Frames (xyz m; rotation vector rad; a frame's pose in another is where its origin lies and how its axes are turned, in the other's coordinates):
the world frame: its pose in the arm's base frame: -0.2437 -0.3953 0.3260 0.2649 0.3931 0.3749
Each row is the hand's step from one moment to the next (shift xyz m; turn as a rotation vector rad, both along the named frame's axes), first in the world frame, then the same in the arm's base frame.
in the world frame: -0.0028 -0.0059 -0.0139 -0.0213 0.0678 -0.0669
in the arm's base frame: -0.0064 -0.0040 -0.0134 -0.0667 0.0642 -0.0310
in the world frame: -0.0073 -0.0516 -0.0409 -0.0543 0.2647 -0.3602
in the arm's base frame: -0.0078 -0.0420 -0.0506 -0.2769 0.2797 -0.2186
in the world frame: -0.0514 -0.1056 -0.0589 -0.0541 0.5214 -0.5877
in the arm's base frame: -0.0368 -0.1051 -0.0698 -0.4493 0.5507 -0.3391
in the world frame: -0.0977 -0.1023 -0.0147 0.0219 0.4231 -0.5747
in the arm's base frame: -0.0590 -0.1286 -0.0145 -0.3491 0.4908 -0.3835
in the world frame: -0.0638 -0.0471 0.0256 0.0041 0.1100 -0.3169
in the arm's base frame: -0.0298 -0.0725 0.0282 -0.1621 0.1567 -0.2484
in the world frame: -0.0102 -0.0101 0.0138 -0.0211 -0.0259 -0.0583
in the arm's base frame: 0.0001 -0.0156 0.0123 -0.0346 -0.0214 -0.0535
